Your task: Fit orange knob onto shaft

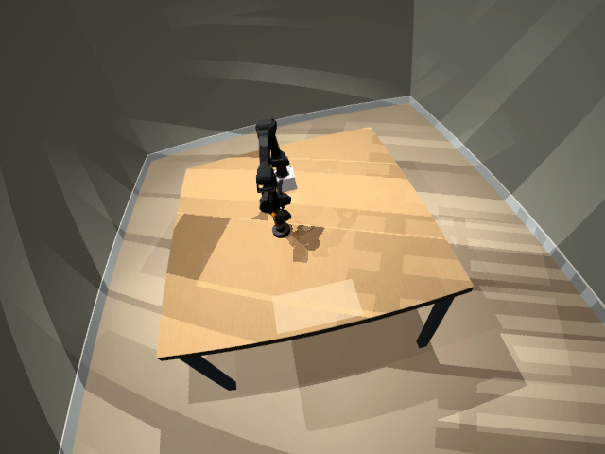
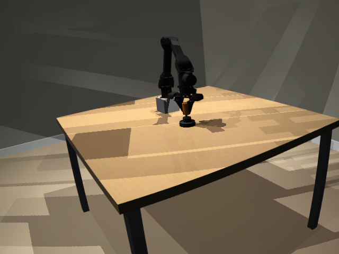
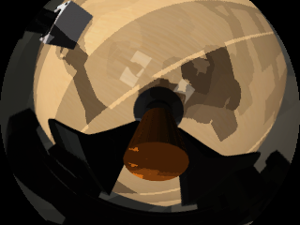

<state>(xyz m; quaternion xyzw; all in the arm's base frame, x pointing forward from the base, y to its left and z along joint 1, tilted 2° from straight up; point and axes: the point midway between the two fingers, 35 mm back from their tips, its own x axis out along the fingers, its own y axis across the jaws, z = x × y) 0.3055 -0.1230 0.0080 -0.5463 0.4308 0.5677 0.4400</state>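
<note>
Now: gripper tip 30 mm below the orange knob. The rest, counted from my gripper tip: round pedestal 40 mm below.
</note>
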